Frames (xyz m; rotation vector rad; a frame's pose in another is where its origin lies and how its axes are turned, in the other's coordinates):
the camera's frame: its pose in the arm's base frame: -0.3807 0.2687 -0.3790 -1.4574 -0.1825 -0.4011
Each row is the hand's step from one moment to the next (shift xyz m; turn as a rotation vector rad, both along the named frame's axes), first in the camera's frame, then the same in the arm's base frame.
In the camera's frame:
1: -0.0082 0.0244 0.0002 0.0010 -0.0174 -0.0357
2: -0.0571 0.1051 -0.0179 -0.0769 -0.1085 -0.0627
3: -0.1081 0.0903 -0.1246 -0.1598 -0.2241 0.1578
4: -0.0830 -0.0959 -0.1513 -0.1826 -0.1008 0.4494
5: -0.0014 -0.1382 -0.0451 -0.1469 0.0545 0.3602
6: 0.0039 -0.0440 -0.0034 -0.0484 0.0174 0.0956
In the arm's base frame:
1: 0.0016 0.0030 -0.0255 -0.0099 -0.0364 0.0124
2: -0.0156 -0.0024 -0.1199 -0.1187 -0.0567 0.0656
3: -0.0808 -0.1006 -0.1367 -0.2115 0.1663 0.1681
4: -0.1303 -0.1424 0.0417 -0.1515 0.4650 0.0790
5: -0.0582 -0.0528 0.1223 -0.0716 0.3812 -0.0622
6: -0.0132 -0.0067 0.0418 -0.0266 0.1028 -0.0226

